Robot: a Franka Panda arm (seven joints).
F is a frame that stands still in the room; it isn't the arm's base.
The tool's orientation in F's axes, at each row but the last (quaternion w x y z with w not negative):
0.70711, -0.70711, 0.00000, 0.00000
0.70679, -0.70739, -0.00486, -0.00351
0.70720, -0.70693, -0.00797, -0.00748
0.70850, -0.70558, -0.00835, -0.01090
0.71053, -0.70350, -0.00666, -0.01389
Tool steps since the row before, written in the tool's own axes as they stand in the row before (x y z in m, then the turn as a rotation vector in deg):
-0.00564, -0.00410, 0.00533, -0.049, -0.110, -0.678
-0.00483, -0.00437, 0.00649, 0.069, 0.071, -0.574
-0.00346, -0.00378, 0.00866, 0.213, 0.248, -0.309
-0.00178, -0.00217, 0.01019, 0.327, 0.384, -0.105
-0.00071, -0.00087, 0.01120, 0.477, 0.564, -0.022
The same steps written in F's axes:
-0.00564, 0.00533, 0.00410, -0.049, -0.678, 0.110
-0.00489, 0.00648, 0.00431, 0.071, -0.574, -0.070
-0.00355, 0.00866, 0.00371, 0.219, -0.309, -0.243
-0.00180, 0.01019, 0.00216, 0.337, -0.105, -0.375
-0.00062, 0.01120, 0.00096, 0.493, -0.021, -0.550

